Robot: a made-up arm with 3 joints. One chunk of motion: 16 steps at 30 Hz.
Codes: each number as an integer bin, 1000 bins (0 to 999) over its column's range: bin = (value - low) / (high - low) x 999, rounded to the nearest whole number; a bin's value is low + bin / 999 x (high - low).
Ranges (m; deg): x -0.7..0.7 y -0.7..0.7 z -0.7..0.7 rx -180..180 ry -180..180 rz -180..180
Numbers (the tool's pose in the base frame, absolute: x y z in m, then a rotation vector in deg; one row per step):
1: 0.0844 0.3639 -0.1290 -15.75 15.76 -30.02
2: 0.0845 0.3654 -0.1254 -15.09 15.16 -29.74
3: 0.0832 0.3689 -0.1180 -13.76 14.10 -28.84
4: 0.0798 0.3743 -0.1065 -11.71 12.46 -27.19
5: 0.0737 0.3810 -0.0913 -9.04 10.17 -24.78
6: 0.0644 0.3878 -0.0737 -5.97 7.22 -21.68
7: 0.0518 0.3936 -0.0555 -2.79 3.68 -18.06
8: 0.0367 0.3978 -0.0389 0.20 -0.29 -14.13
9: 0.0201 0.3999 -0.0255 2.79 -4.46 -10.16
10: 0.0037 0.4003 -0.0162 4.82 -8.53 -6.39
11: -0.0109 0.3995 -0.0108 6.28 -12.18 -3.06
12: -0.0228 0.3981 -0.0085 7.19 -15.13 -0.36
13: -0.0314 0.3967 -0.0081 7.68 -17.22 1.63
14: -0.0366 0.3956 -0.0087 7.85 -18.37 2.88
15: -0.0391 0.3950 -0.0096 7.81 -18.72 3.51
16: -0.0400 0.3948 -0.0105 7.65 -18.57 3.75
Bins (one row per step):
1: 560 759 407 456 543 416
2: 560 760 410 458 542 417
3: 559 763 415 461 539 419
4: 556 767 424 467 534 424
5: 552 771 434 474 528 431
6: 545 776 447 483 520 439
7: 536 780 460 492 510 449
8: 526 783 472 500 499 460
9: 514 785 481 507 487 471
10: 502 785 488 513 476 482
11: 492 785 492 517 466 491
12: 483 784 493 519 458 499
13: 477 783 494 521 452 504
14: 473 782 493 521 449 507
15: 472 781 493 521 448 509
16: 471 781 492 521 448 510

